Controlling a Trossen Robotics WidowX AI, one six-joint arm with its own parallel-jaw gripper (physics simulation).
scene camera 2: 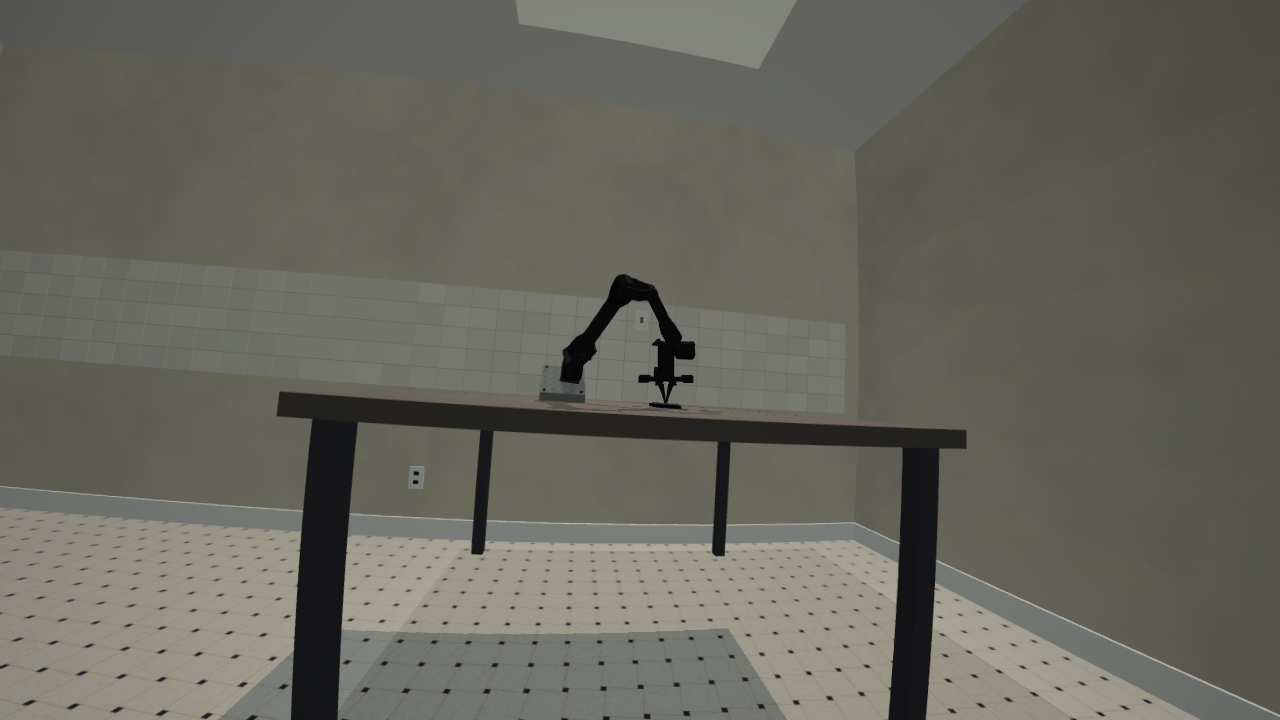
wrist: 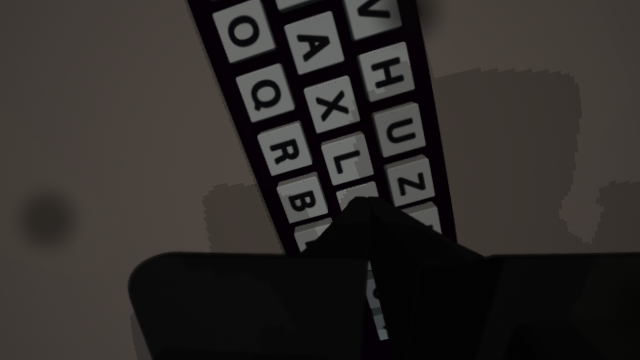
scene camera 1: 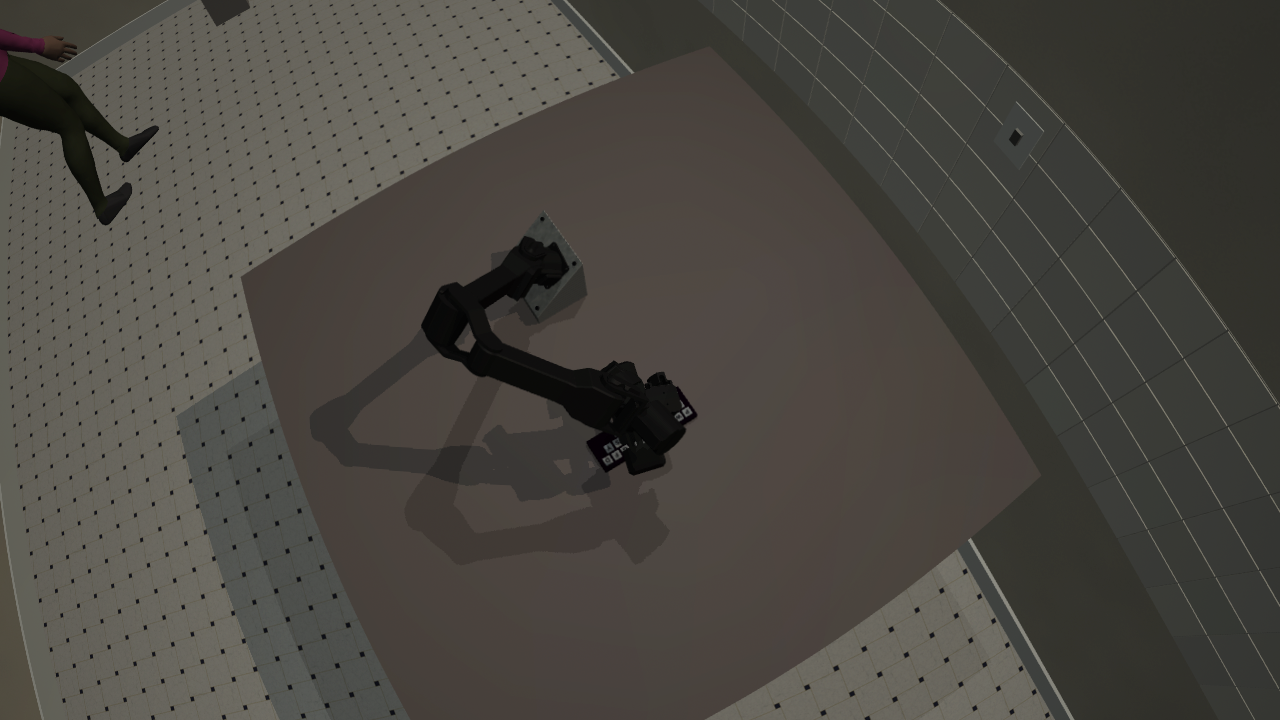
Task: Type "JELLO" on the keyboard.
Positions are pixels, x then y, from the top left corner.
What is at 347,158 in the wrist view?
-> A l key.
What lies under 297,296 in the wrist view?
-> My gripper.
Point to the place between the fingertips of my gripper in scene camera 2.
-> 665,404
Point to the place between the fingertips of my gripper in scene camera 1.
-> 634,433
